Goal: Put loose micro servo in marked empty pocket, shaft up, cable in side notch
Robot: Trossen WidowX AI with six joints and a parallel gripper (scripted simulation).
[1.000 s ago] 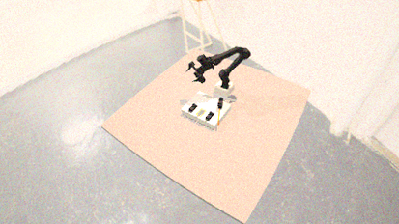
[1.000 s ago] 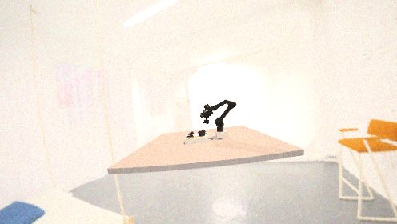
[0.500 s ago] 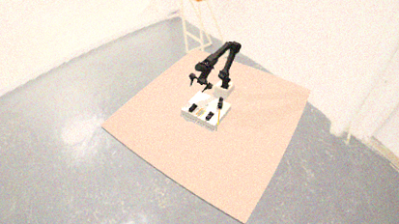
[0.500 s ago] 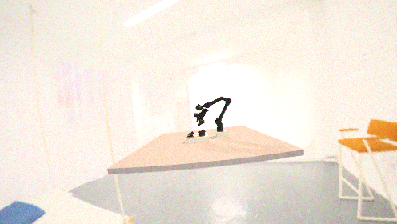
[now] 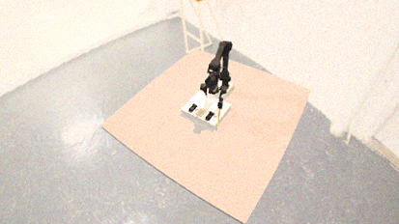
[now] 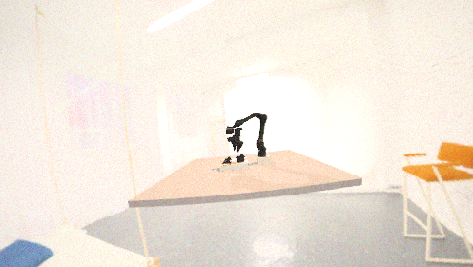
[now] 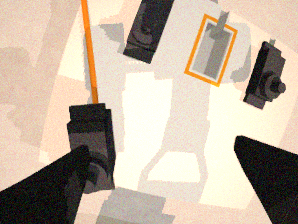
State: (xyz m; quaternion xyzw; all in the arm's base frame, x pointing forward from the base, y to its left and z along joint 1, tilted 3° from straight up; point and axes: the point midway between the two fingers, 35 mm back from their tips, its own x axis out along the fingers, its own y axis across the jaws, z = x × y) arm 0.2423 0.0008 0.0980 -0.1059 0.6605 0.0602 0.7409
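Right now the deck is 120 mm below my gripper tip, 40 mm to the right of it and 20 mm behind it.
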